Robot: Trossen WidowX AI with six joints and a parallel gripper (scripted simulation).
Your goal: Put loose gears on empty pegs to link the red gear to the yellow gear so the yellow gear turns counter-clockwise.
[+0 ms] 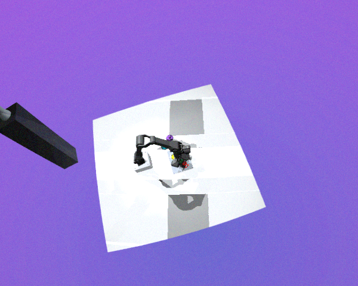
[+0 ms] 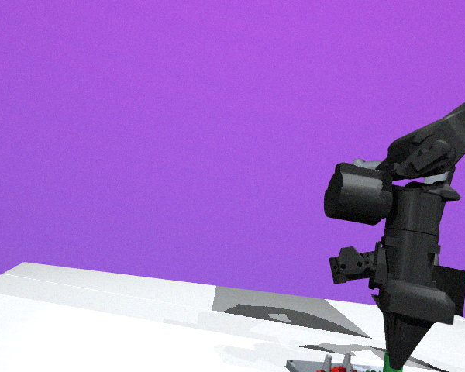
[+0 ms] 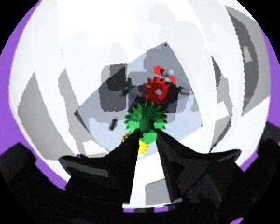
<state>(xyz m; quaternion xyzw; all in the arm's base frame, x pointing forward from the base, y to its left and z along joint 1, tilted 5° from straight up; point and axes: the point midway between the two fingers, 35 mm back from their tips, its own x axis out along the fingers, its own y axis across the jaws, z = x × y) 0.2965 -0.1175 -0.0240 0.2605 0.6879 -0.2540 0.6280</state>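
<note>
The red gear is 2 cm ahead of my gripper tip, 4 cm to the right of it and 3 cm below it. From my gripper tip the other things lie so: green gear (1 cm below); cyan gear (6 cm behind, 19 cm to the left, 3 cm below); yellow gear (3 cm behind, 5 cm to the left, 3 cm below).
</note>
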